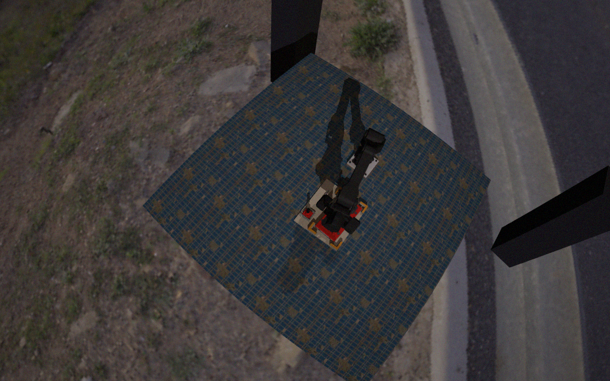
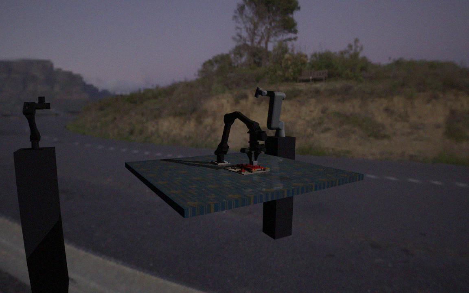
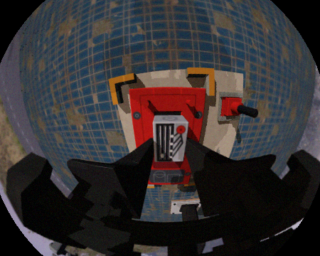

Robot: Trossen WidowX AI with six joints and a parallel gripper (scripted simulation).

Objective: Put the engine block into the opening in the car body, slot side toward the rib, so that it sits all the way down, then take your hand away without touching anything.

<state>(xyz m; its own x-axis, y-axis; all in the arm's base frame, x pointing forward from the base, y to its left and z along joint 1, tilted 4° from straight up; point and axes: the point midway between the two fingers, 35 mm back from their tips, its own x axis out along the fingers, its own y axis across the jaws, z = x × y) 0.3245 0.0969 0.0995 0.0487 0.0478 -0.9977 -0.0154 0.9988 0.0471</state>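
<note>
Now: the beige base plate 50 mm below my gripper tip, 30 mm behind it and 20 mm to the right of it. From my gripper tip the other things lie so: engine block 10 mm below.
</note>
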